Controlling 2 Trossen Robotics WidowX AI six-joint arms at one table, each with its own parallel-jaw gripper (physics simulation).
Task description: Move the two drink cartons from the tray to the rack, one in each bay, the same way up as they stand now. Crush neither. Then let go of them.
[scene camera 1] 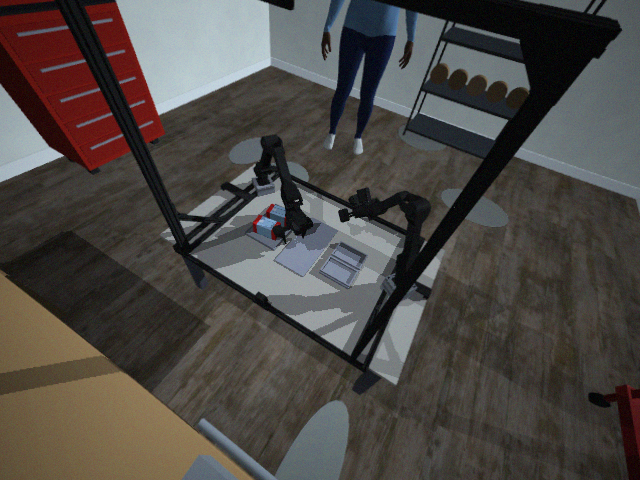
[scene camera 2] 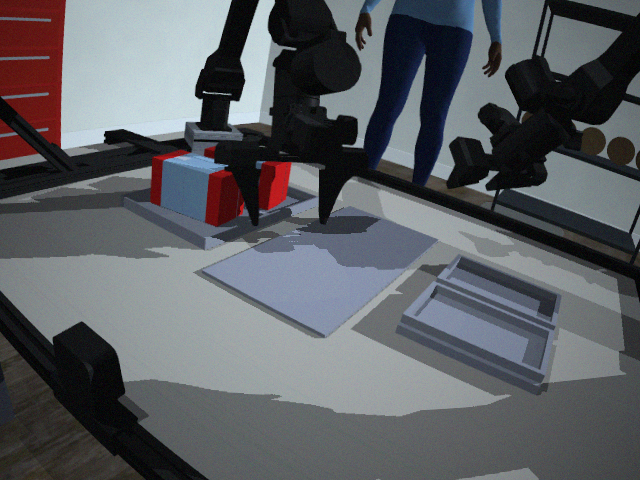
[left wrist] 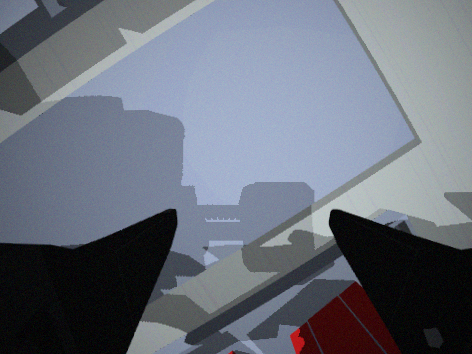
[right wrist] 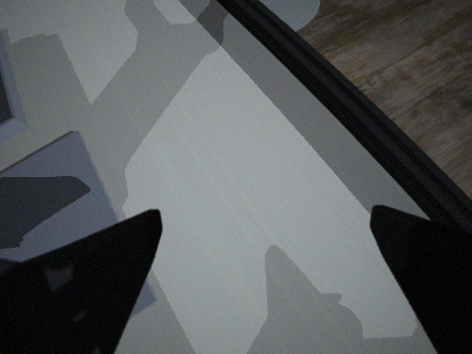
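Pixels of known places: left gripper, fingertip midpoint: (scene camera 1: pixel 294 240) (scene camera 2: pixel 289 224) (left wrist: pixel 253 216); right gripper, fingertip midpoint: (scene camera 1: pixel 348 212) (scene camera 2: pixel 467 187) (right wrist: pixel 265 218); left arm's base, origin of the base link: (scene camera 1: pixel 263 181) (scene camera 2: pixel 213 127).
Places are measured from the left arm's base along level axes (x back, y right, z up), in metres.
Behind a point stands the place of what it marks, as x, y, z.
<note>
Two light-blue cartons with red ends sit side by side on the grey tray (scene camera 1: pixel 264 241) @(-0.369, 0.130, -0.049) (scene camera 2: pixel 170 225) @(-0.380, 0.142, -0.046): the near carton (scene camera 1: pixel 267 227) @(-0.344, 0.102, 0.018) (scene camera 2: pixel 183 183) @(-0.336, 0.119, -0.005) and the far carton (scene camera 1: pixel 277 212) @(-0.267, 0.020, 0.016) (scene camera 2: pixel 275 186) @(-0.322, -0.021, -0.014), partly hidden by the left gripper. Part of a red end (left wrist: pixel 340 320) @(-0.366, 0.060, -0.032) shows low in the left wrist view. My left gripper (scene camera 1: pixel 293 238) @(-0.437, 0.002, -0.024) (scene camera 2: pixel 290 223) @(-0.437, 0.002, -0.024) (left wrist: pixel 253 216) @(-0.437, 0.002, -0.024) is open and empty, pointing down beside the cartons near the tray's right edge. My right gripper (scene camera 2: pixel 470 184) @(-0.407, -0.318, 0.023) (right wrist: pixel 265 218) @(-0.407, -0.318, 0.023) is open and empty, raised behind the rack. The two-bay rack (scene camera 1: pixel 345 264) @(-0.651, -0.169, -0.036) (scene camera 2: pixel 470 353) @(-0.696, -0.084, -0.045) is empty.
A thin flat grey plate (scene camera 1: pixel 302 258) (scene camera 2: pixel 310 289) (left wrist: pixel 275 100) (right wrist: pixel 95 200) lies between tray and rack. Black frame rails (scene camera 2: pixel 423 195) @(-0.258, -0.360, -0.049) (right wrist: pixel 325 100) @(-0.290, -0.378, -0.049) border the table. A black block (scene camera 2: pixel 87 361) @(-0.683, 0.249, -0.002) stands on the near rail. A person stands behind the table.
</note>
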